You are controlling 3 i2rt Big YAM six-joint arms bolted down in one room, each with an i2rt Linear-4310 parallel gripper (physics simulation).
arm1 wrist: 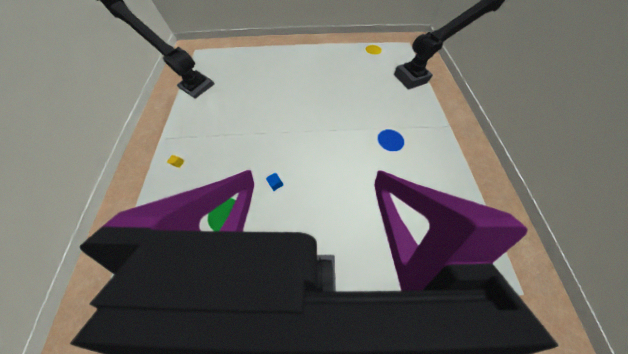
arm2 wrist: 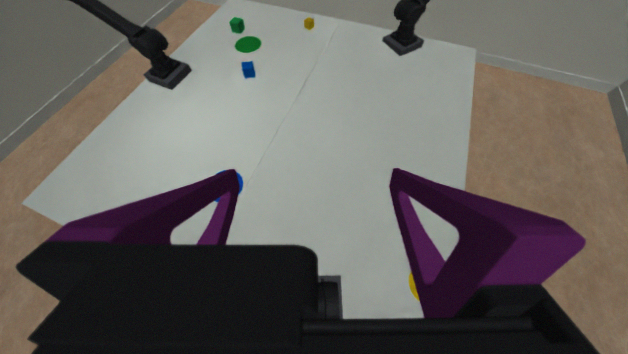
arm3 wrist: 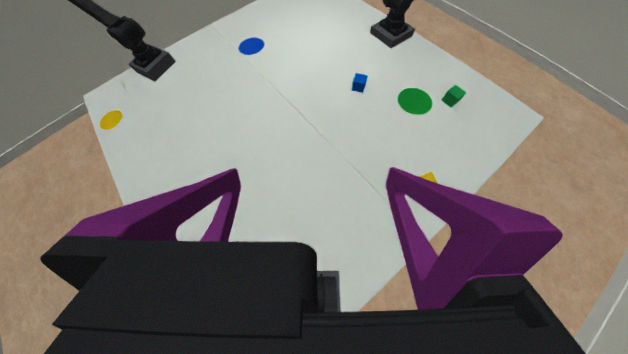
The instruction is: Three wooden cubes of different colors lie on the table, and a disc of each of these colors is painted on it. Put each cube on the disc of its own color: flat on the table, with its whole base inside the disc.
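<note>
A blue cube lies near the green disc, apart from it. A green cube lies on the disc's other side, off it. A yellow cube lies by itself, partly hidden in the arm3 view. The blue disc and yellow disc are bare where they show. The arm1 gripper, arm2 gripper and arm3 gripper are open and empty, high above the table.
The white table has a thin seam across it. Black arm bases stand at its edges. Brown floor and grey walls surround it.
</note>
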